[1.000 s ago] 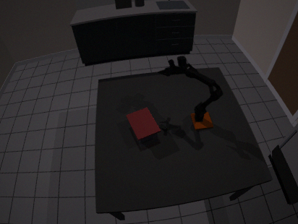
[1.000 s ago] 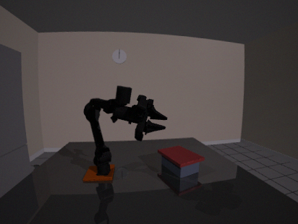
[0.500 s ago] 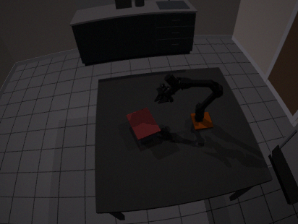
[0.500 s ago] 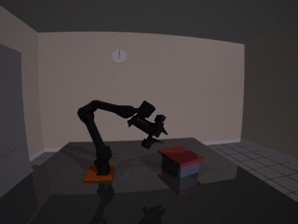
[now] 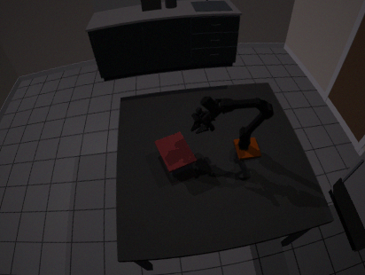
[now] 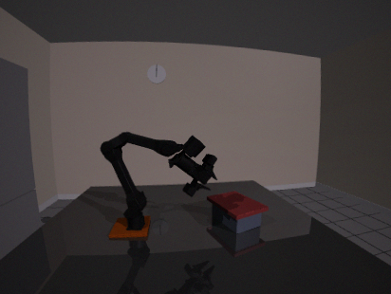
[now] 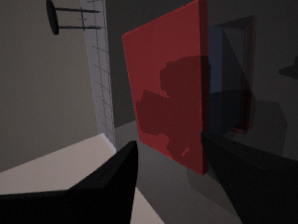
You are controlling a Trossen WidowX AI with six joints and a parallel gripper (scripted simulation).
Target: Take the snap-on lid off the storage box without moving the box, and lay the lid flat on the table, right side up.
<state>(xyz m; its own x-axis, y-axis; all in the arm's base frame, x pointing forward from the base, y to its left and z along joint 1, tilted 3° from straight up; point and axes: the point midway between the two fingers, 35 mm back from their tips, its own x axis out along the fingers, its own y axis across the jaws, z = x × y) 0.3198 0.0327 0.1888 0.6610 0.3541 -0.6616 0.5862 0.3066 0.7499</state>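
Now: gripper tip 110 mm short of the lid, 60 mm to the right of it and 110 mm above it. The rest, counted from my gripper tip: grey-blue storage box (110 mm ahead, 60 mm to the left, 150 mm below).
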